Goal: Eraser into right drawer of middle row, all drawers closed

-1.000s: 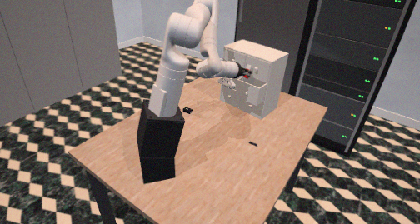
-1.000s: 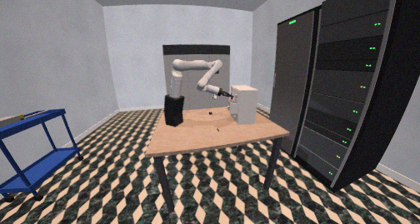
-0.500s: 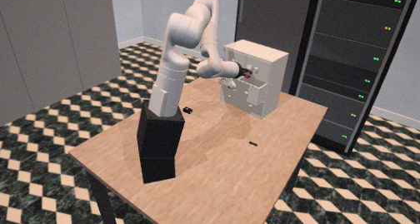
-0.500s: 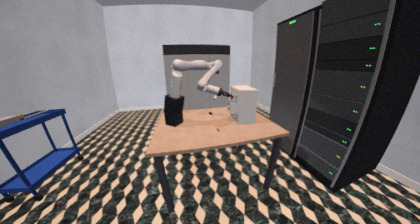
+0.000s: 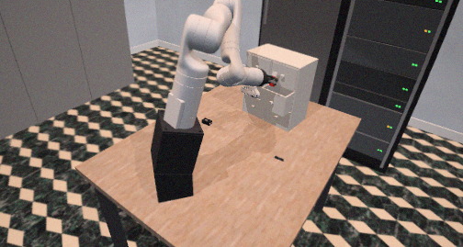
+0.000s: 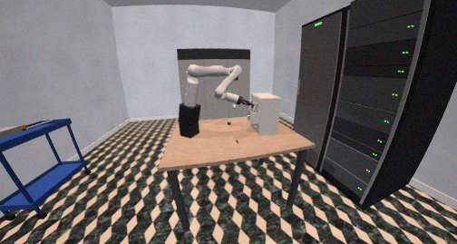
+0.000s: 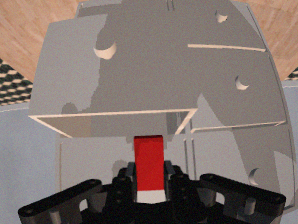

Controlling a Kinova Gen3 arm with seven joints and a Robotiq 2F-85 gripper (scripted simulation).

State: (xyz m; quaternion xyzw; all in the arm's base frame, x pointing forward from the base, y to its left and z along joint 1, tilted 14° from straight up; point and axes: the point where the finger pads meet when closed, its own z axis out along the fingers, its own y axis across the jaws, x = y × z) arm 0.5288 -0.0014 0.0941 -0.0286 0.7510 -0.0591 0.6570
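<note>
Now: the eraser 1 cm ahead of my hand. The rest, counted from my hand: thin dark object (17 cm behind, 18 cm to the right, 26 cm below).
</note>
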